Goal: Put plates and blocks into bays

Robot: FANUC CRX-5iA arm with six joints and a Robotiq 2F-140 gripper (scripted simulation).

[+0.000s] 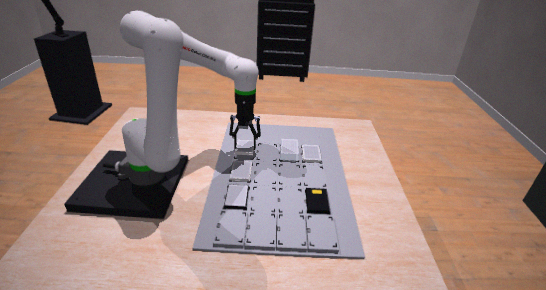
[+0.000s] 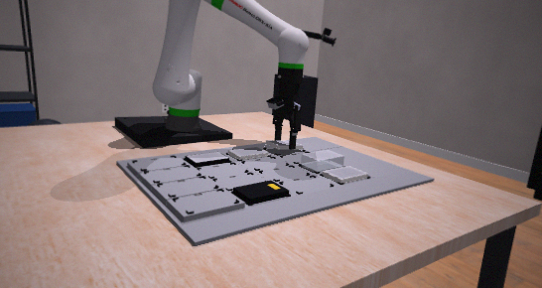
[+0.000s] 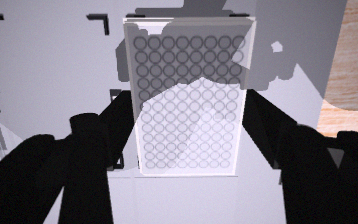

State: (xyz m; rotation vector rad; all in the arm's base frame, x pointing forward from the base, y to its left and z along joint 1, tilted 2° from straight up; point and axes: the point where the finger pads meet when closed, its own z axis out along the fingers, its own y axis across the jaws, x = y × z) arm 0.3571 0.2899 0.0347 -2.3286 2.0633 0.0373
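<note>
The white plate is 2 cm below my hand. From my hand the other things lie so: pale 96-well plate (16 cm to the right, 4 cm below, 2 cm ahead); bay label 33 (31 cm to the right, 21 cm ahead, 4 cm below); sealed 96-well plate (33 cm to the right, 4 cm below, 4 cm ahead).
</note>
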